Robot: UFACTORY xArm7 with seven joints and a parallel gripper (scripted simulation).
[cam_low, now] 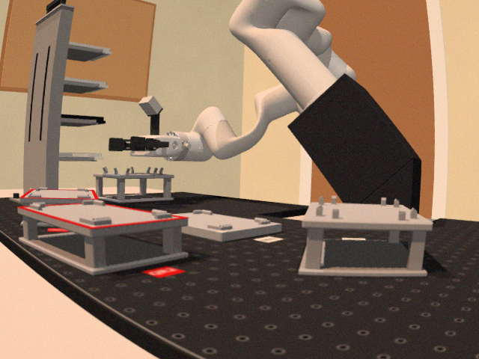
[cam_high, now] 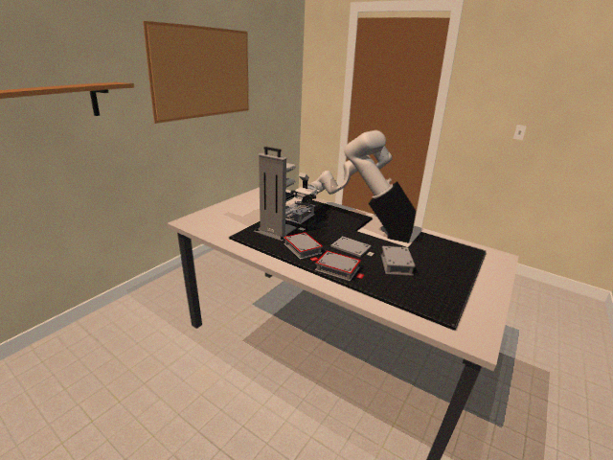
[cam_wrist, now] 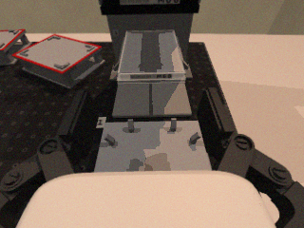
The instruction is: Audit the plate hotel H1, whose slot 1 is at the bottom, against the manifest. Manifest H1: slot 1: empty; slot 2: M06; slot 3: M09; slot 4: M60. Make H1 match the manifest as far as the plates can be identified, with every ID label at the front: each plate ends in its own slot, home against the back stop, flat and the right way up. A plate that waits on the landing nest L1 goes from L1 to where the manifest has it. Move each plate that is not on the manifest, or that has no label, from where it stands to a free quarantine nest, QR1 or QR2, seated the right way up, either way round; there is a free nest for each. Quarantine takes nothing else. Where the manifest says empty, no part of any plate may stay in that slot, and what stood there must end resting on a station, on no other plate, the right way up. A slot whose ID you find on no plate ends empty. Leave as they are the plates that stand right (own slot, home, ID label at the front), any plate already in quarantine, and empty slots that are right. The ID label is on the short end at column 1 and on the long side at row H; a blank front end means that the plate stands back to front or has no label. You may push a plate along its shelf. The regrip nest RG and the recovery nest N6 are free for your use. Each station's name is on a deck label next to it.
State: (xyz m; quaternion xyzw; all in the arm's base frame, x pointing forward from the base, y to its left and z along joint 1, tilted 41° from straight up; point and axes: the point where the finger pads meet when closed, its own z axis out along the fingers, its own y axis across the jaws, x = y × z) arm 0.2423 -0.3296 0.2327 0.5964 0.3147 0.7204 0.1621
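Right now my hand is 21 cm below the pale plate, 14 cm short of it and 2 cm to the right of it. The rest, counted from my hand: black plate 14 cm ahead, 5 cm above, 2 cm to the left; then clear plate 14 cm ahead, 3 cm below, 2 cm to the left; then H1 deck label 13 cm below, 11 cm to the left, 8 cm ahead.
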